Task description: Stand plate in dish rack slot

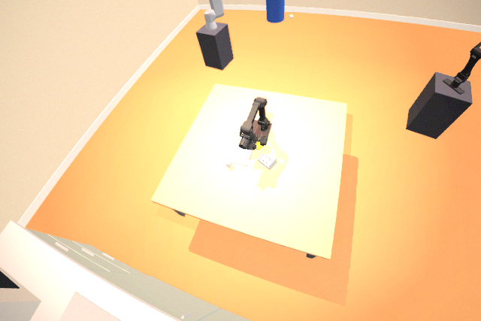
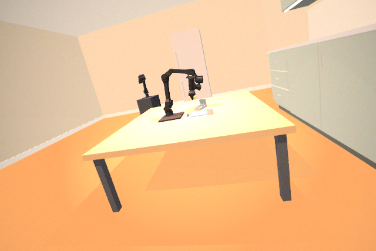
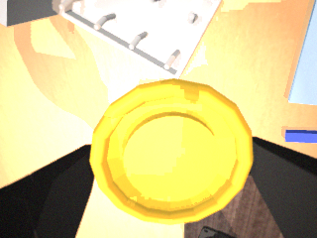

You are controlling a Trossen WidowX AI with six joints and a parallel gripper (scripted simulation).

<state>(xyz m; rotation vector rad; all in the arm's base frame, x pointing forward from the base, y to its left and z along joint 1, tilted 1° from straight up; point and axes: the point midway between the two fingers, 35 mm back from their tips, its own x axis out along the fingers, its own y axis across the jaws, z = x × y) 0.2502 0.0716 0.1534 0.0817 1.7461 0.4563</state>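
My gripper tip is now 110 mm above the dish rack, 70 mm to the right of it and 30 mm short of it. Also, from my gripper tip: light blue mat 130 mm below, 120 mm to the right, 70 mm ahead; yellow plate 10 mm above; white cup 190 mm ahead, 170 mm to the right, 110 mm below.
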